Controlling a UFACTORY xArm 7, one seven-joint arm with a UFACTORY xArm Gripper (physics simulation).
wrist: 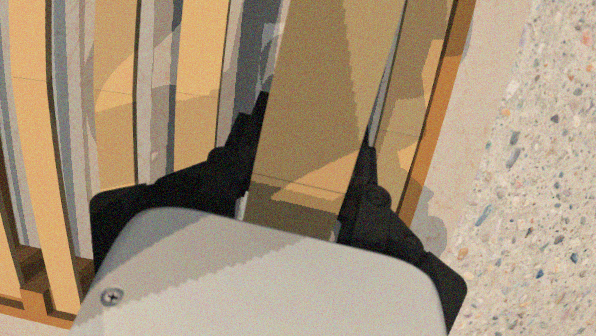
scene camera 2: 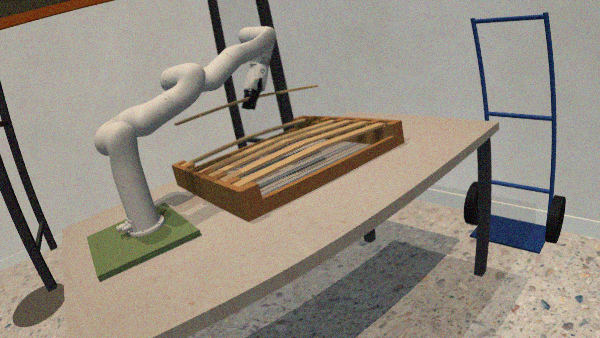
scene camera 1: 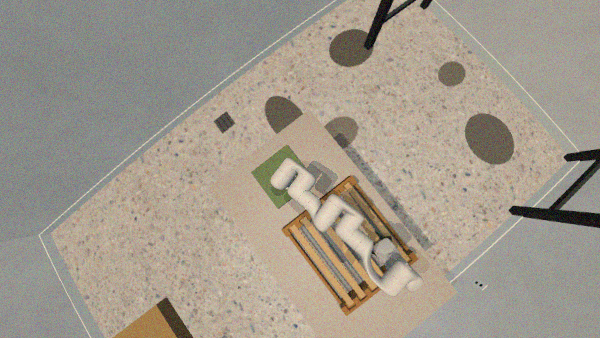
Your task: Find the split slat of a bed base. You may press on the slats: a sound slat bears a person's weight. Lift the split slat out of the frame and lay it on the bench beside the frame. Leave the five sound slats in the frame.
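Note:
My gripper (scene camera 2: 249, 102) (wrist: 307, 126) is shut on a long thin wooden slat (scene camera 2: 200, 115) (wrist: 310, 75), with a black finger on each long edge. The slat hangs well above the bed frame (scene camera 1: 315, 272) (scene camera 2: 215, 194) (wrist: 435, 120), slightly tilted in the scene camera 2 view, near the rear side rail. A fine line crosses it, as on neighbouring slats; I cannot tell whether it is a split. Several other slats (scene camera 1: 322, 265) (scene camera 2: 310, 148) (wrist: 200, 75) lie in the frame. The arm hides my fingers in the scene camera 1 view.
The frame stands on the bench (scene camera 1: 265, 235) (scene camera 2: 225, 250) (wrist: 490, 75). The arm's green base plate (scene camera 1: 265, 172) (scene camera 2: 110, 260) is beyond one end of the frame. A blue hand truck (scene camera 2: 552, 100) stands beyond the bench. Black stand legs (scene camera 1: 555, 215) (scene camera 2: 217, 30) rise off the bench.

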